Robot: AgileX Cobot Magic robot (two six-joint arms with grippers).
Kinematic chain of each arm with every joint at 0, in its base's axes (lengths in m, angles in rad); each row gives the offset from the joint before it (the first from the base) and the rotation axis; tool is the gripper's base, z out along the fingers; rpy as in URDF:
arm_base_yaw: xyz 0 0 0.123 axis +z
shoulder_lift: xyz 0 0 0 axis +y
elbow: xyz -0.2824 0 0.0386 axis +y
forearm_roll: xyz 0.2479 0 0.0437 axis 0.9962 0 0.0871
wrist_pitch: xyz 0 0 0 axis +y
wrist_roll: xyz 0.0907 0 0.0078 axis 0.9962 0 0.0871
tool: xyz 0 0 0 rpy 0 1.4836 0
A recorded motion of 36 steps. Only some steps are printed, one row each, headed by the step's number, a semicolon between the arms.
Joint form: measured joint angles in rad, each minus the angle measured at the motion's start. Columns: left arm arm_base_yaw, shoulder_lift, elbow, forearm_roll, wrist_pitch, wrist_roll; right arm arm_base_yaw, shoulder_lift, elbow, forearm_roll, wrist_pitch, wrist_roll.
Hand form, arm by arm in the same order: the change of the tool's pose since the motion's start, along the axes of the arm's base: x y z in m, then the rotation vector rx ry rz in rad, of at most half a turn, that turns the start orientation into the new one. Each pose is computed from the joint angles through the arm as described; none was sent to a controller.
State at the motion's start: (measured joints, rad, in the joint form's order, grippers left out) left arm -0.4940 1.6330 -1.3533 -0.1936 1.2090 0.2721; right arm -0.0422 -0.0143 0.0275 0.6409 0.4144 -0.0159
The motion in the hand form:
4: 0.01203 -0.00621 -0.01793 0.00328 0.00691 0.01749; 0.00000 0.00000 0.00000 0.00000 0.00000 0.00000
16: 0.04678 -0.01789 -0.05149 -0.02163 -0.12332 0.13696; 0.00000 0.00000 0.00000 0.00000 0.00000 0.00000
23: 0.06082 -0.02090 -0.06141 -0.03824 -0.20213 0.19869; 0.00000 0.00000 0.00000 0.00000 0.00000 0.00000
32: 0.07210 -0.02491 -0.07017 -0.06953 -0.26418 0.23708; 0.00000 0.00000 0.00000 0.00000 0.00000 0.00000
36: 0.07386 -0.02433 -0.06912 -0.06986 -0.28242 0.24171; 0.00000 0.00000 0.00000 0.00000 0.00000 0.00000
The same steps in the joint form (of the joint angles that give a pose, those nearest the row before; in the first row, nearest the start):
4: 0.0000 0.0570 -0.0002 -0.0013 -0.0515 -0.0077; 0.0000 0.0000 0.0000 0.0000 0.0000 0.0000
16: 0.0000 0.1650 -0.0010 0.0543 -0.3027 -0.1076; 0.0000 0.0000 0.0000 0.0000 0.0000 0.0000
23: 0.0000 0.2000 -0.0010 0.1013 -0.4214 -0.1783; 0.0000 0.0000 0.0000 0.0000 0.0000 0.0000
32: 0.0000 0.2322 -0.0010 0.1217 -0.5264 -0.2188; 0.0000 0.0000 0.0000 0.0000 0.0000 0.0000
36: 0.0010 0.2317 -0.0022 0.1373 -0.5405 -0.2300; 0.0000 0.0000 0.0000 0.0000 0.0000 0.0000

